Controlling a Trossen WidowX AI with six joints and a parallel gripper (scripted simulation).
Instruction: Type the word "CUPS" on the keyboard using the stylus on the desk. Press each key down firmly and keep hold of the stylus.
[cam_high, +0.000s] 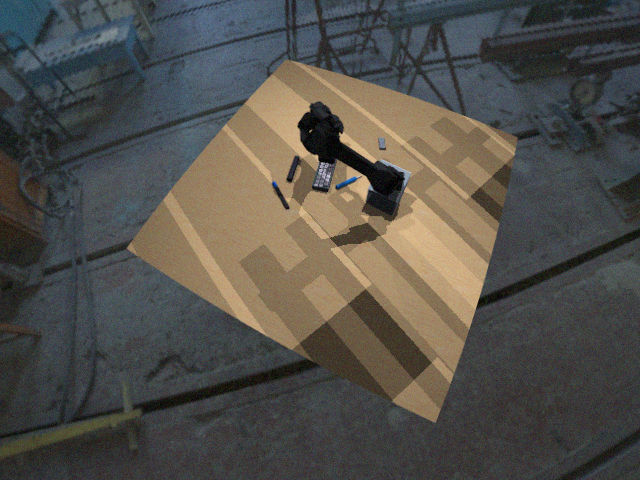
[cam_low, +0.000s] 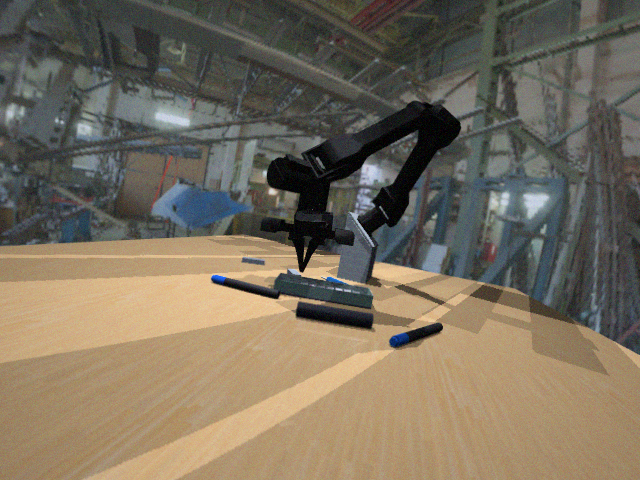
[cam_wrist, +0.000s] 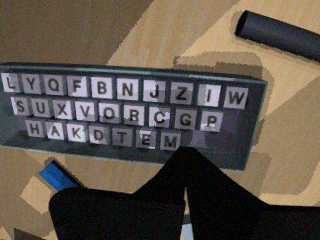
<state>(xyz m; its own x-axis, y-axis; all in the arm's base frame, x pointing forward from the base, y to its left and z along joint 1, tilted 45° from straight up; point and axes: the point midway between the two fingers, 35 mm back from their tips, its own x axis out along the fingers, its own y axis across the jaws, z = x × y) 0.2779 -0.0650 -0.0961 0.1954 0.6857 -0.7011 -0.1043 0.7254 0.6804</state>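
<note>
The blue stylus lies 110 mm behind my gripper tip, 60 mm to the left of it and 30 mm below it. Round my gripper tip: stylus tip (130 mm behind, 30 mm to the left, 30 mm below).
</note>
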